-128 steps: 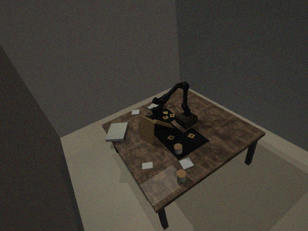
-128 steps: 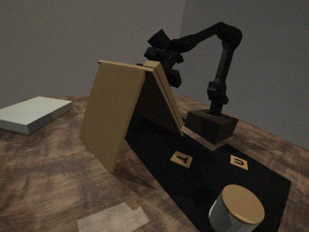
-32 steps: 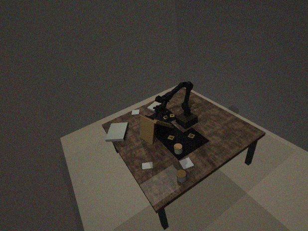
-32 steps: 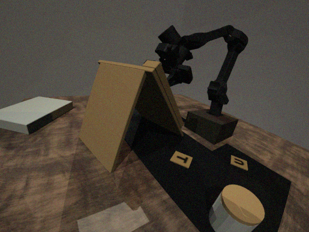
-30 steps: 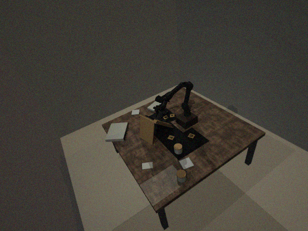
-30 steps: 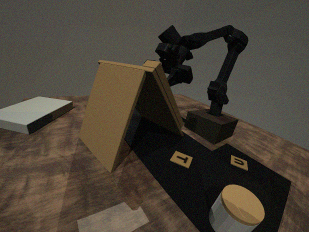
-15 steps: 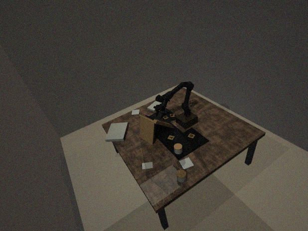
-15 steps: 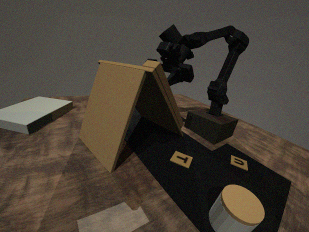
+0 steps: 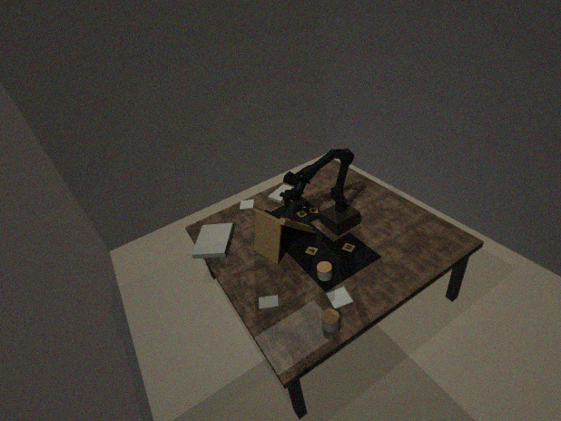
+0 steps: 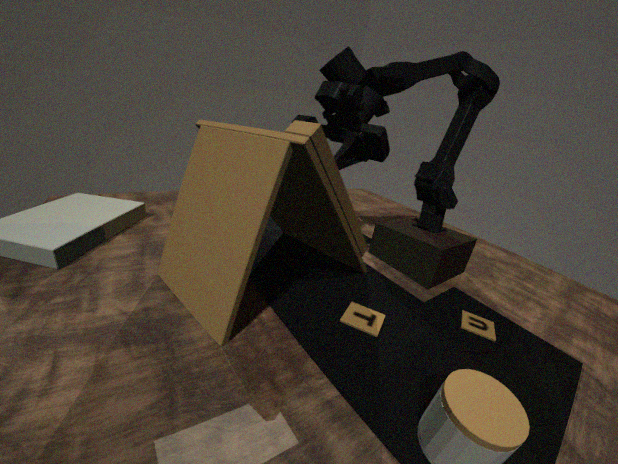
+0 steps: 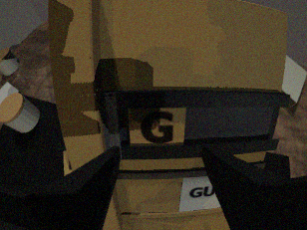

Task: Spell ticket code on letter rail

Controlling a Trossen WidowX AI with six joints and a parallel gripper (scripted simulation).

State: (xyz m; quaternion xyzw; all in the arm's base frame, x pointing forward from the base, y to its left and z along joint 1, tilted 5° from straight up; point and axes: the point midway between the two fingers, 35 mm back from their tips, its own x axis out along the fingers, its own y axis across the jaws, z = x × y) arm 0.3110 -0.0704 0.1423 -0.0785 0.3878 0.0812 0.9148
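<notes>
My gripper tip is 3 cm short of the tan tile marked g, 1 cm to the right of it and 3 cm above it. Round my gripper tip: white ticket 2 cm behind, 8 cm to the right, 10 cm below; tile marked t 2 cm behind, 17 cm to the left, 19 cm below; black mat 13 cm behind, 7 cm to the left, 20 cm below.
</notes>
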